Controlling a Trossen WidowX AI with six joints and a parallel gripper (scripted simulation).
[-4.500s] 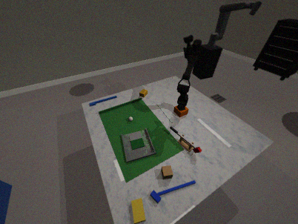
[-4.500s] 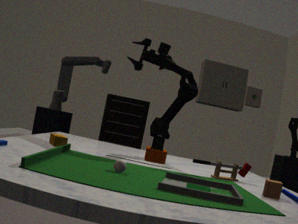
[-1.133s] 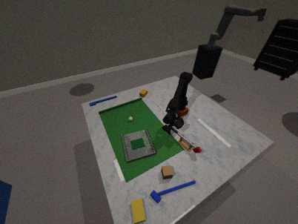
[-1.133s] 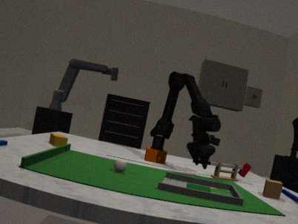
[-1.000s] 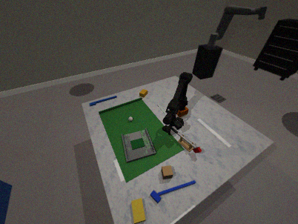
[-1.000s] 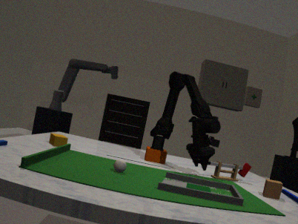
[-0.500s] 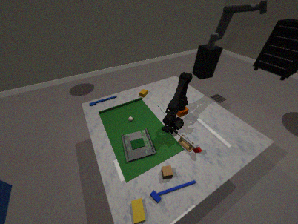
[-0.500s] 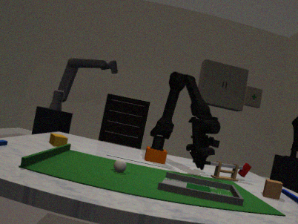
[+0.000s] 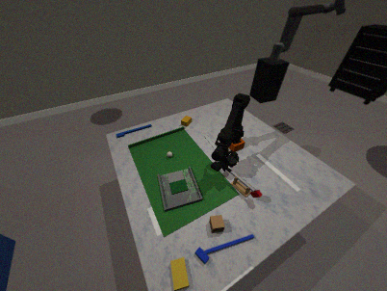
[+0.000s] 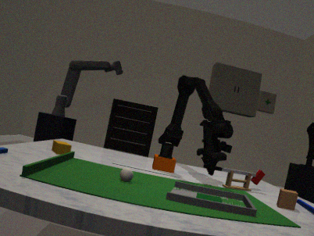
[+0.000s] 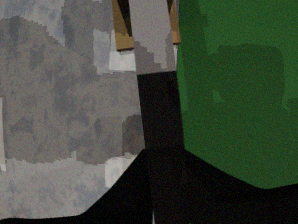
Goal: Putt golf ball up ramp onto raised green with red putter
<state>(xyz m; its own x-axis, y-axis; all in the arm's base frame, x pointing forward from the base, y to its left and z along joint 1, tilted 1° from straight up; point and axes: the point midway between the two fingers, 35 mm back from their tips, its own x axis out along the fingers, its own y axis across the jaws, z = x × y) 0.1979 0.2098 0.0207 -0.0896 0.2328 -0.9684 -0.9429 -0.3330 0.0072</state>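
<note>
Now: the red putter 110 mm to the left of my gripper tip, 40 mm behind it and 20 mm above it. From my gripper tip the other things lie so: brown block (280 mm to the left, 190 mm ahead, 20 mm below); wooden rack (130 mm to the left, 40 mm behind, 10 mm below); grey raised frame (310 mm ahead, 40 mm below, 10 mm to the left).
</note>
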